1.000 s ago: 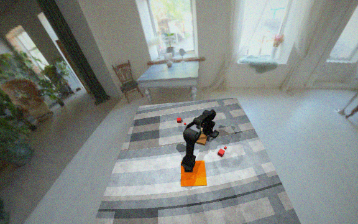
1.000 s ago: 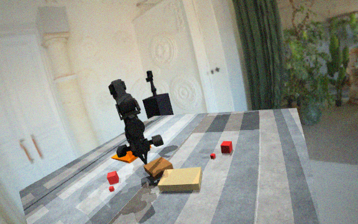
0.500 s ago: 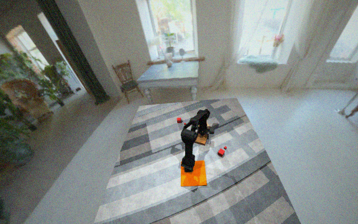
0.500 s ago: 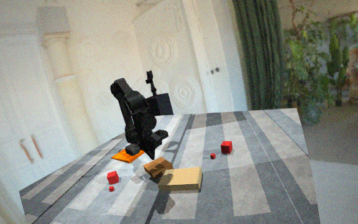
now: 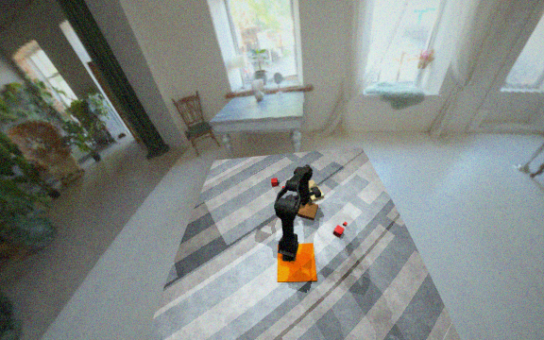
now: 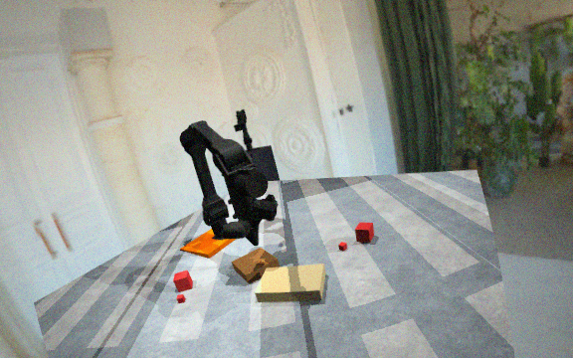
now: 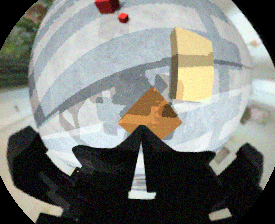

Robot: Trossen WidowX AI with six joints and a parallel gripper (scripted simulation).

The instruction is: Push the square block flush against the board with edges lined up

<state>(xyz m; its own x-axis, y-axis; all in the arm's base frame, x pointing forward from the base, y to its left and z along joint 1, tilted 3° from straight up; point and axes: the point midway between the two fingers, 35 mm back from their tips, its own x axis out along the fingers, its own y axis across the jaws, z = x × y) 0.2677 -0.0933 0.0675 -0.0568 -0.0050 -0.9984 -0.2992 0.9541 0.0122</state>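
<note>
Right now the orange-brown square block is 20 mm to the right of my gripper tip and 50 mm below it. Also, from my gripper tip: pale yellow board: 140 mm ahead, 60 mm to the right, 50 mm below.
</note>
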